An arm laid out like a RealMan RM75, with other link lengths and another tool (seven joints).
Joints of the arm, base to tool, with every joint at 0 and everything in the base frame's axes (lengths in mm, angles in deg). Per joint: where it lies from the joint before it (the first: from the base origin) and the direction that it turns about. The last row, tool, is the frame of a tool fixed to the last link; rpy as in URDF.
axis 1: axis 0 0 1 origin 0 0 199.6
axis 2: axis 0 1 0 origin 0 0 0
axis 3: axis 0 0 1 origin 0 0 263.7
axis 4: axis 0 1 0 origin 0 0 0
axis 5: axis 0 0 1 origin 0 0 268.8
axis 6: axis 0 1 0 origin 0 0 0
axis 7: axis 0 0 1 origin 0 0 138.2
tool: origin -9 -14 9 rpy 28.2 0 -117.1
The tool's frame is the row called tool.
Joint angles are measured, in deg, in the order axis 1, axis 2, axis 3, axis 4, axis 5, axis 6, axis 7. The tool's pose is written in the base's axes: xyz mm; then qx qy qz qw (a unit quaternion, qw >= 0). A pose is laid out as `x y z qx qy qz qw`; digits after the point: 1 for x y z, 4 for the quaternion.
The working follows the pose.
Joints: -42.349, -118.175, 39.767, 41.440, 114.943, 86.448, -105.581
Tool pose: -227.8 458.3 -29.3 0.2468 0.9618 -0.0223 0.1163
Where each joint sits with the arm in this pose, in the base's axes (m; each line is computed from the numbers above, not from the rounded line before):
axis 1: 0.0000 0.0000 0.1996
axis 2: 0.0000 0.0000 0.1996
axis 3: -0.1718 0.1566 0.0751
axis 4: -0.1718 0.1566 0.0751
axis 5: -0.2741 0.4038 0.1005
axis 6: -0.2741 0.4038 0.1005
axis 7: -0.2169 0.4489 -0.0170
the tool: -0.2278 0.4583 -0.0293

